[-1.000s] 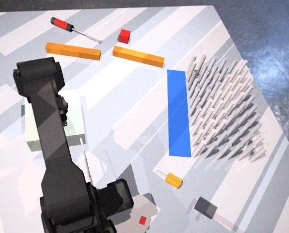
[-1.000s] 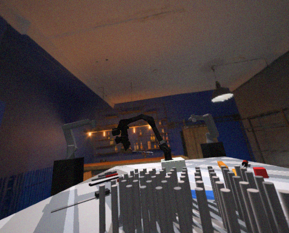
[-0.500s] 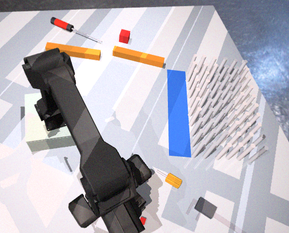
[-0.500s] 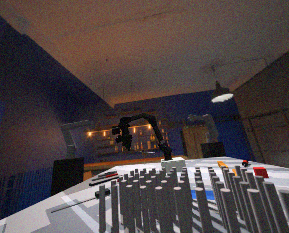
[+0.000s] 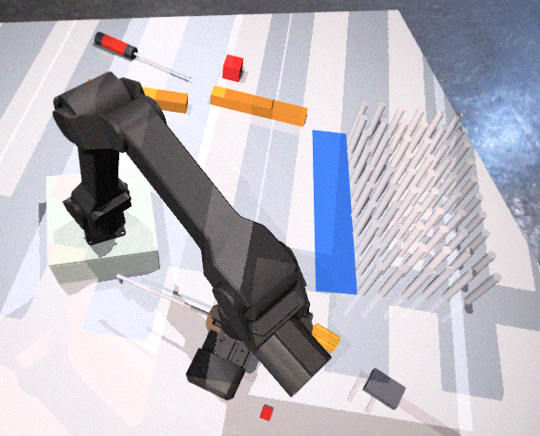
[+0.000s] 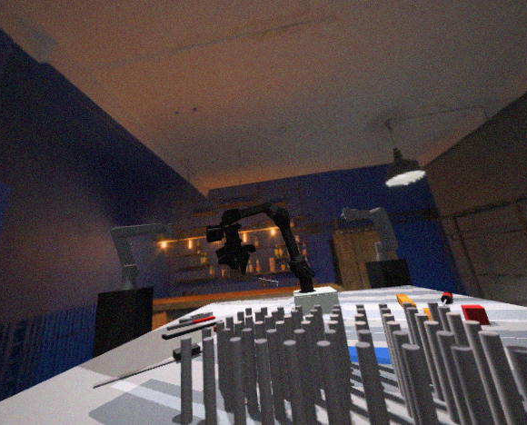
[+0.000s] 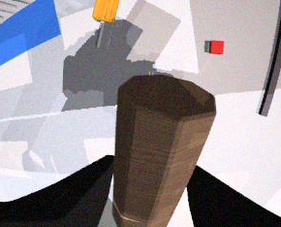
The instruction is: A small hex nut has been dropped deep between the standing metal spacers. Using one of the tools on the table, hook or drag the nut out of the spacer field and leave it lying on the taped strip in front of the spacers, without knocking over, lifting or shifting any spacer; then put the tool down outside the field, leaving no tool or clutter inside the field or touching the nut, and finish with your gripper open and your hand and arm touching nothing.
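My gripper tip is now 32 cm short of the blue taped strip, 23 cm to the right of it and 18 cm above it. Also, from my gripper tip: yellow-handled tool: 16 cm below, 16 cm ahead, 1 cm to the right; then wooden-handled tool: 8 cm to the left, 7 cm behind, 3 cm below; then small red cube: 17 cm below, 10 cm to the right, 2 cm ahead.
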